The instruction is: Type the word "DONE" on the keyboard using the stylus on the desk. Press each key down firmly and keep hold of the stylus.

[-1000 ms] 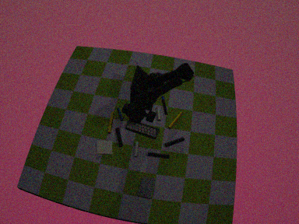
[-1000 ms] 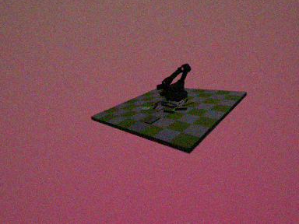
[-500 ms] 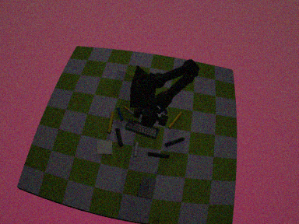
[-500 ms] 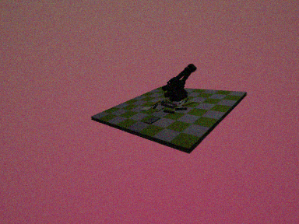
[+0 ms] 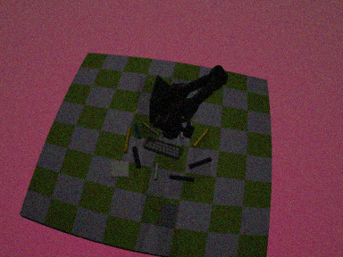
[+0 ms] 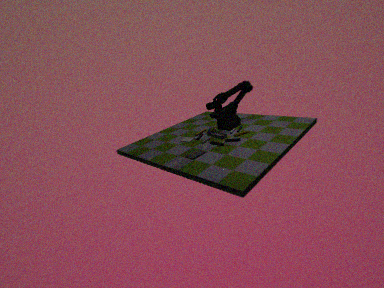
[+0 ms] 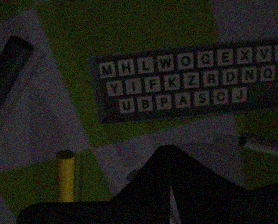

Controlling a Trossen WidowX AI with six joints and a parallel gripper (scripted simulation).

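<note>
Right now my gripper tip is 70 mm past the dark blue stylus, 220 mm to the left of it and 90 mm above it. From my gripper tip the other things lie so: pale note pad 210 mm ahead, 210 mm to the right, 90 mm below; grey slab 390 mm ahead, 90 mm to the left, 90 mm below; thin grey tip 100 mm behind, 230 mm to the right, 90 mm below.
</note>
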